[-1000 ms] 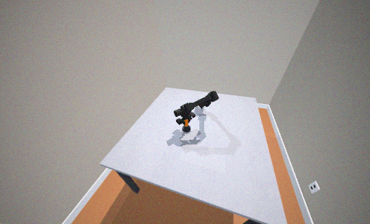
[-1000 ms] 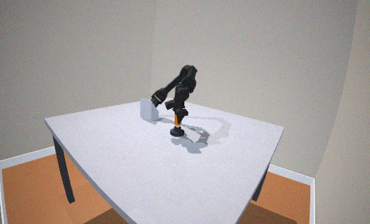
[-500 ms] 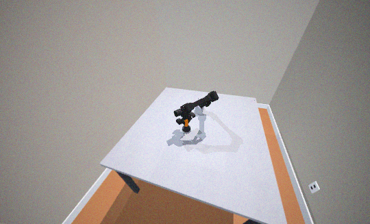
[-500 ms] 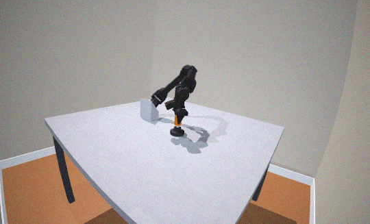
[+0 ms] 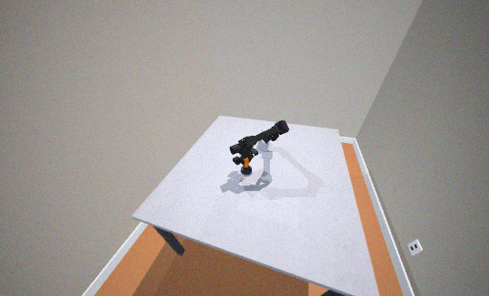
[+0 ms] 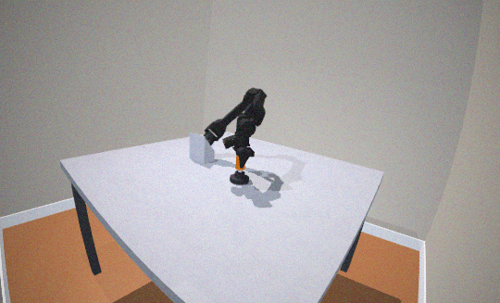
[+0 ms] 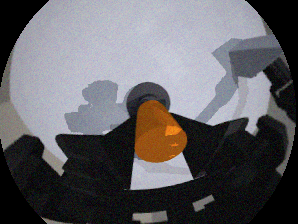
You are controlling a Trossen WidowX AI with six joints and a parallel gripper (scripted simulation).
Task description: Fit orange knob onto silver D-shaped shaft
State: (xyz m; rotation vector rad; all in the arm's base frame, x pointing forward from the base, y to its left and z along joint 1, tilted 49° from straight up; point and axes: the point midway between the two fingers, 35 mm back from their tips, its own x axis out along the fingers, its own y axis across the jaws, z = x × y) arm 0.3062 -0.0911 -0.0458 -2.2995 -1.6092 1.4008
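Right now the orange knob is 30 mm above my gripper tip. Round my gripper tip: round pedestal (40 mm below).
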